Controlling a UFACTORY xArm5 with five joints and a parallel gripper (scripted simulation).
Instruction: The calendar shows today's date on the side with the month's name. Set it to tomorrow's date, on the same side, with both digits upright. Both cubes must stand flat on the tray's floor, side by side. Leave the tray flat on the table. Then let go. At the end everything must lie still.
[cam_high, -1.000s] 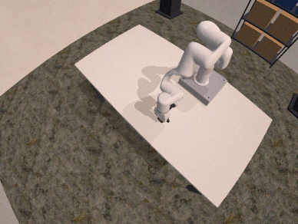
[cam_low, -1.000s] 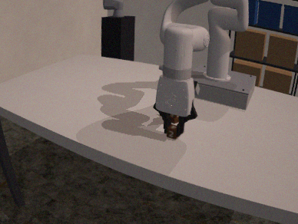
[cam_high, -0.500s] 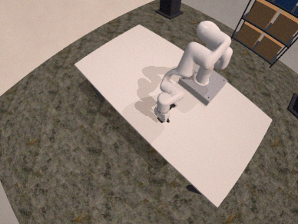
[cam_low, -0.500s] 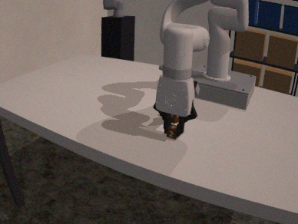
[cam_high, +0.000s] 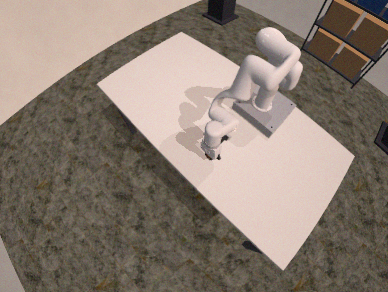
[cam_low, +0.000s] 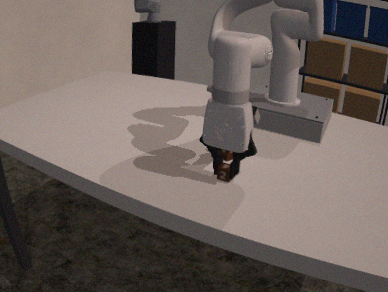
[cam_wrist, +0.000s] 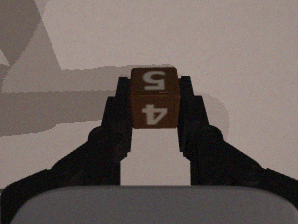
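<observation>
The brown wooden cube lies 20 mm below my hand. Also, from my hand: tray (110 mm behind, 60 mm to the right, 20 mm below).
</observation>
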